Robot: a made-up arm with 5 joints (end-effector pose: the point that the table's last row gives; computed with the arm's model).
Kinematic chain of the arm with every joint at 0, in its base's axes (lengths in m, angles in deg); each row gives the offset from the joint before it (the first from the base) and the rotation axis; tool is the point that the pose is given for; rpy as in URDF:
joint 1: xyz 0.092 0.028 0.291 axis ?
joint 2: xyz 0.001 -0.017 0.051 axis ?
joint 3: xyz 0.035 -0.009 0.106 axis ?
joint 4: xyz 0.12 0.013 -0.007 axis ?
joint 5: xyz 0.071 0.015 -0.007 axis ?
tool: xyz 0.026 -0.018 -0.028 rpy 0 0 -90
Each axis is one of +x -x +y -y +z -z.
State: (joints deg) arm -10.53 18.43 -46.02 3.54 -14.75
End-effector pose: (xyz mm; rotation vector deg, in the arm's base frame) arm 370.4 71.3 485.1 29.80 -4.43 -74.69
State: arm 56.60 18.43 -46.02 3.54 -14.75
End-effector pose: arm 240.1 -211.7 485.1 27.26 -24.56 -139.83
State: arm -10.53 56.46 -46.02 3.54 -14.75
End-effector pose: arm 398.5 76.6 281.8 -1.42 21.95 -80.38
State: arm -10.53 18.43 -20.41 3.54 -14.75
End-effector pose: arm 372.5 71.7 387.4 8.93 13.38 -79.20
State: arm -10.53 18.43 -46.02 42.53 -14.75
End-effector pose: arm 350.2 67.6 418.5 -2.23 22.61 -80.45
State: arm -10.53 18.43 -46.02 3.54 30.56
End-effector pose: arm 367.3 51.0 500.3 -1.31 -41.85 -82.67
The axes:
joint 1: -z
joint 2: +y
joint 3: +y
joint 4: +y
joint 5: -x

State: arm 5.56 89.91 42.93 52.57 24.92
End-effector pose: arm 15.9 9.2 257.8 -107.94 121.48 29.81
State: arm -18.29 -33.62 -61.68 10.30 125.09
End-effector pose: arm 49.8 2.9 668.5 22.47 122.45 117.69
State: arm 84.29 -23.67 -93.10 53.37 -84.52
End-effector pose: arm 121.1 20.1 637.8 86.27 -52.55 -89.26
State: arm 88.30 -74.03 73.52 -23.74 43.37
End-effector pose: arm 65.4 -96.2 425.1 61.99 34.69 157.35
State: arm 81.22 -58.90 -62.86 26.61 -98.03
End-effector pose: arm 106.0 148.3 630.9 72.68 -59.19 -53.16
